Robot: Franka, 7 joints.
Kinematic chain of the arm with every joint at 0, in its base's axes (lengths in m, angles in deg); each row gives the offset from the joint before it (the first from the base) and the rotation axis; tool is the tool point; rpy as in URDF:
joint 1: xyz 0 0 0.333 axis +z
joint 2: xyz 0 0 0 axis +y
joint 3: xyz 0 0 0.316 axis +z
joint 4: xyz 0.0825 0 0 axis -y
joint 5: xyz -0.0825 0 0.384 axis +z
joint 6: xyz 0 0 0 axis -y
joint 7: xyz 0.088 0 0 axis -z
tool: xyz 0 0 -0.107 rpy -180 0 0
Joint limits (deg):
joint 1: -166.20..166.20
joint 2: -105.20..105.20
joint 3: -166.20..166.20
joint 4: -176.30..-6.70
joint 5: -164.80..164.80
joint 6: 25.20..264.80
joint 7: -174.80..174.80
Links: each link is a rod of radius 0.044 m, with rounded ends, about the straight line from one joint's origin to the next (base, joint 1, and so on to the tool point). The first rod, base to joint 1, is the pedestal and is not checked.
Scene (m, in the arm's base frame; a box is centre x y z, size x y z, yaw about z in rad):
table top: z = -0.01
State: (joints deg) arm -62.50 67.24 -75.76 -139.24 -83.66 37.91 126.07
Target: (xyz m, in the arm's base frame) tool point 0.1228 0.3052 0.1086
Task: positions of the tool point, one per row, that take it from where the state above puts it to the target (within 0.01 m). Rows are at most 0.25 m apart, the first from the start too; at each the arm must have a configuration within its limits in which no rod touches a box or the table.
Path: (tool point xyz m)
1: -0.1508 -0.1926 0.2843
2: -0.0232 -0.0953 0.2942
3: 0.0015 -0.0483 0.2582
4: -0.0133 0.0127 0.2528
5: -0.0523 0.0555 0.2864
6: -0.0872 0.0617 0.3500
7: -0.0940 0.0326 0.4217
8: -0.0975 0.1390 0.3821
9: -0.0527 0.2394 0.3144
10: 0.0306 0.3016 0.2202
11: 0.1228 0.3052 0.1086

